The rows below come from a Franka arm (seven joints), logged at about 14 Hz.
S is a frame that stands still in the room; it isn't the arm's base.
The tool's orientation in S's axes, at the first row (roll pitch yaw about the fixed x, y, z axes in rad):
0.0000, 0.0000, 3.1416
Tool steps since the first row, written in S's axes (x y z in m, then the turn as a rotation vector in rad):
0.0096, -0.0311, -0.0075, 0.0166, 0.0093, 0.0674
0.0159, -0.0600, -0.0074, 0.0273, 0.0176, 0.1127
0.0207, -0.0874, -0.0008, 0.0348, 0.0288, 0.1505
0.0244, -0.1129, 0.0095, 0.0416, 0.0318, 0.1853
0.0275, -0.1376, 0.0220, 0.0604, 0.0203, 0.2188
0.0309, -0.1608, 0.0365, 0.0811, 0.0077, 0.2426
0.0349, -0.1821, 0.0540, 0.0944, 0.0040, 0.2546
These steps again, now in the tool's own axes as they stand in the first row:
-0.0096, 0.0311, -0.0075, -0.0166, -0.0093, 0.0674
-0.0159, 0.0600, -0.0074, -0.0273, -0.0176, 0.1127
-0.0207, 0.0874, -0.0008, -0.0348, -0.0288, 0.1505
-0.0244, 0.1129, 0.0095, -0.0416, -0.0318, 0.1853
-0.0275, 0.1376, 0.0220, -0.0604, -0.0203, 0.2188
-0.0309, 0.1608, 0.0365, -0.0811, -0.0077, 0.2426
-0.0349, 0.1821, 0.0540, -0.0944, -0.0040, 0.2546

